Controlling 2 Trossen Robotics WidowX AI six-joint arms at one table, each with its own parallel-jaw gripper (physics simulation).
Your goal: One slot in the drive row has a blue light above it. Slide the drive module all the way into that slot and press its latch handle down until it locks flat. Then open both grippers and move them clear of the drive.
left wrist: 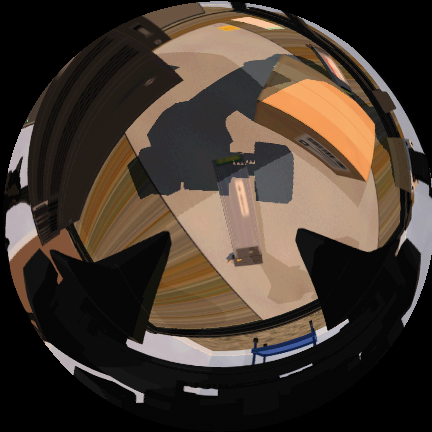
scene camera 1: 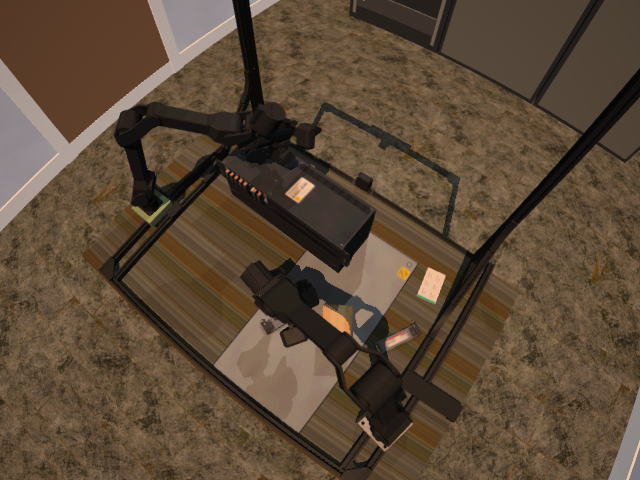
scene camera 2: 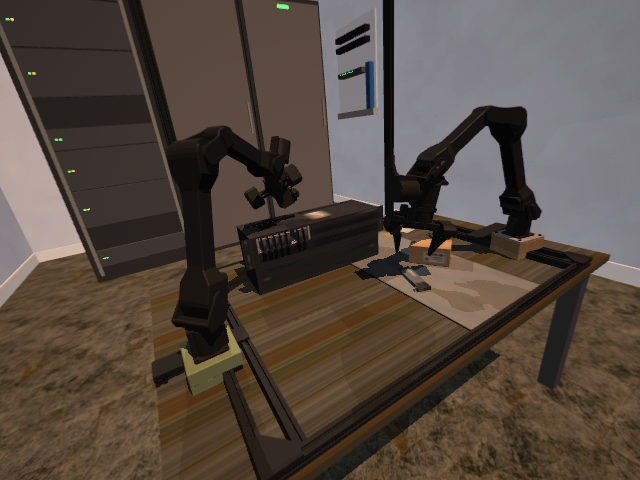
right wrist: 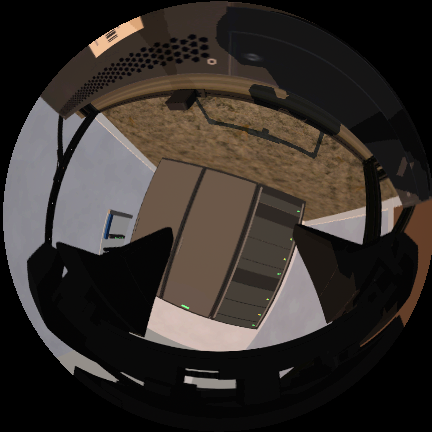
Scene:
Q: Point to a grey mat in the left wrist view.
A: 209, 115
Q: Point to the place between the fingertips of my right gripper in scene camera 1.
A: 308, 126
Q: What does my left gripper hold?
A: Nothing.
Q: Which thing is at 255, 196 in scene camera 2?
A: My right gripper.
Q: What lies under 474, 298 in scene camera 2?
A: A grey mat.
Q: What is my right gripper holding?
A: Nothing.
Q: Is my left gripper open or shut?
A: Open.

